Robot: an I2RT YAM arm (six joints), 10 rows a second.
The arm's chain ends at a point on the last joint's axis. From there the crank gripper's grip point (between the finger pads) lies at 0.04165 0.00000 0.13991 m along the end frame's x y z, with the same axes.
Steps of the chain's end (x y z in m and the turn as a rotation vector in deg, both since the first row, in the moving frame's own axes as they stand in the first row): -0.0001, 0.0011, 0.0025, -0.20, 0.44, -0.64; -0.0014, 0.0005, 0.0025, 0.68, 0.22, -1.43; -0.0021, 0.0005, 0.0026, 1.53, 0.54, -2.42; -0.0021, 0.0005, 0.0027, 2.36, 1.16, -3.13; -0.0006, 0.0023, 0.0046, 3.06, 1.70, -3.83; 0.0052, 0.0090, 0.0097, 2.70, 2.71, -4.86; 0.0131, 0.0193, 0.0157, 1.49, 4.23, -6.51; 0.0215, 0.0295, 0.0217, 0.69, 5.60, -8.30; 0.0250, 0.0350, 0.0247, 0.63, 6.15, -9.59
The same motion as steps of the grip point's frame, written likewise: 0.0010, 0.0011, 0.0022, -0.20, 0.44, -0.64; -0.0009, -0.0022, 0.0023, 0.68, 0.22, -1.43; -0.0009, -0.0050, 0.0021, 1.53, 0.54, -2.42; 0.0005, -0.0076, 0.0017, 2.36, 1.16, -3.13; 0.0032, -0.0080, 0.0030, 3.06, 1.70, -3.83; 0.0113, -0.0013, 0.0073, 2.70, 2.71, -4.86; 0.0228, 0.0104, 0.0121, 1.49, 4.23, -6.51; 0.0343, 0.0209, 0.0169, 0.69, 5.60, -8.30; 0.0390, 0.0253, 0.0194, 0.63, 6.15, -9.59
